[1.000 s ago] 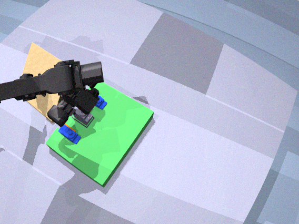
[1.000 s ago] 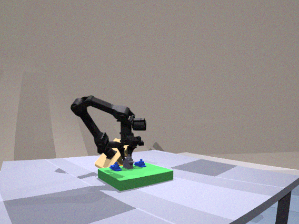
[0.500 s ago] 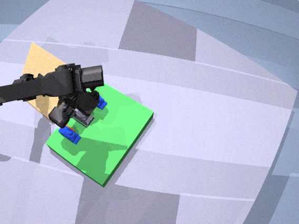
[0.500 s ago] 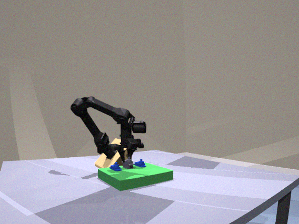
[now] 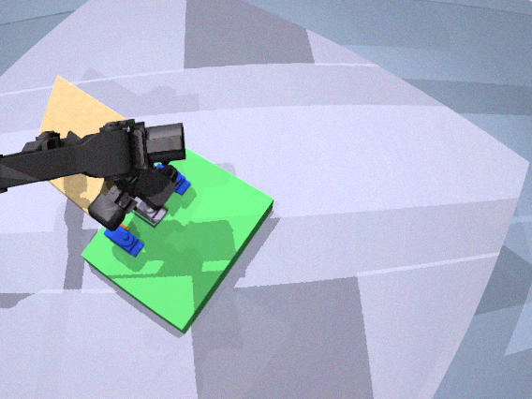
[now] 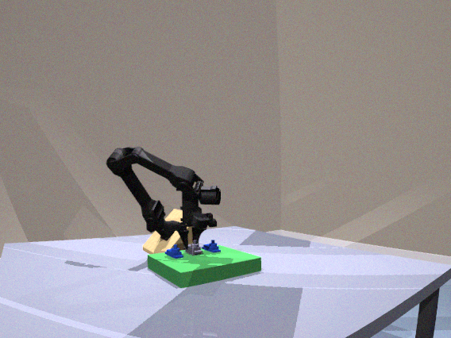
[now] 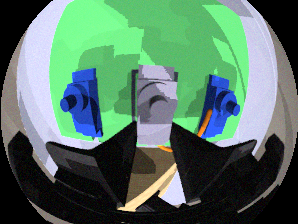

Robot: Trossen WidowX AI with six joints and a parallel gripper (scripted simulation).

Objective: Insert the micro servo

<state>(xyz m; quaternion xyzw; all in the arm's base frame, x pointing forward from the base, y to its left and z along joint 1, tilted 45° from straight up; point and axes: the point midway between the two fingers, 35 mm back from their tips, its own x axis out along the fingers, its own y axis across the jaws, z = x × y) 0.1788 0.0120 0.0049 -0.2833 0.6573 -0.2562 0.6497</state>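
Now: the green deck 12 cm ahead of my gripper tip and 4 cm below it.
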